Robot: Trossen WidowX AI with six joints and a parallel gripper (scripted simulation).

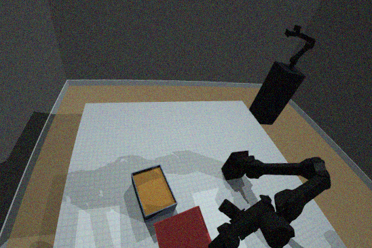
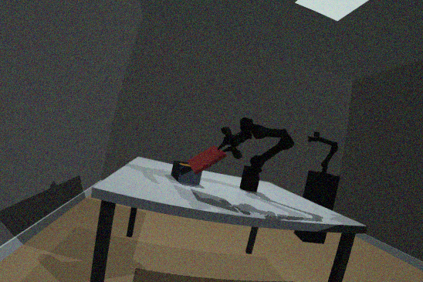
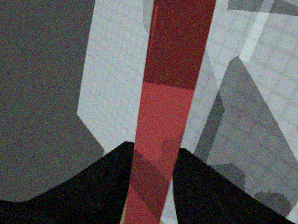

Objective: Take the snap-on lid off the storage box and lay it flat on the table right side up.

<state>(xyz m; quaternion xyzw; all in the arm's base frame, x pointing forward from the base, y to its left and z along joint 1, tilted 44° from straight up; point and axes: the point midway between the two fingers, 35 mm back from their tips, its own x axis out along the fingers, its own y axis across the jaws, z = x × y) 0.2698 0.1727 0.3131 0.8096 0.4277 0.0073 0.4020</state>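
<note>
The red lid lies 60 mm ahead of my gripper tip, 50 mm below it and 10 mm to the left of it. The rest, counted from my gripper tip: storage box 240 mm to the right, 180 mm below, 160 mm ahead.
</note>
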